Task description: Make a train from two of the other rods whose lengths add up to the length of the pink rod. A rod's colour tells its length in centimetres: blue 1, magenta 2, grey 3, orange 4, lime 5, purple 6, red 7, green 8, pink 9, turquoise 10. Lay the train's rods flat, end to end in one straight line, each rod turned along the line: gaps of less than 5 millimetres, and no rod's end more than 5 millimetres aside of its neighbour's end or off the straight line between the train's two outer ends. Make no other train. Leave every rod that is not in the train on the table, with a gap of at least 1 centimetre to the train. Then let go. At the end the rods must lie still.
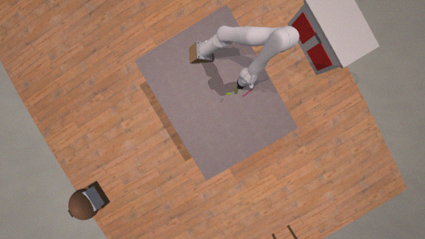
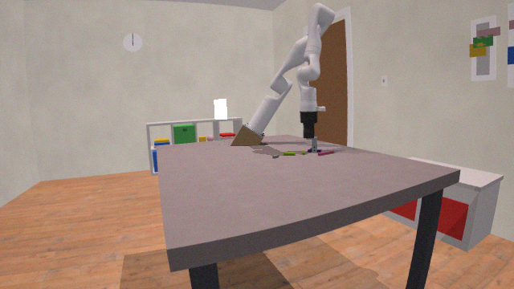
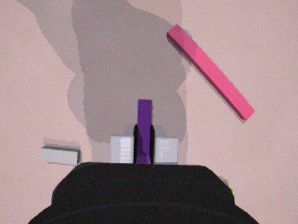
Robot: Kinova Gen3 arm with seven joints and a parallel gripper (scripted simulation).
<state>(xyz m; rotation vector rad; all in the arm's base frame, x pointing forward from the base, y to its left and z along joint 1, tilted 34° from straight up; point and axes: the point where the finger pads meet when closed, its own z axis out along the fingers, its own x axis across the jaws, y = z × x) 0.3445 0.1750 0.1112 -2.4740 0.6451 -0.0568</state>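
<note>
My hand is 1 cm above the purple rod. From my hand the other things lie so: dark grey rod (20 cm to the right, 6 cm ahead, 1 cm below); then pink rod (7 cm ahead, 2 cm to the left, 1 cm below).
</note>
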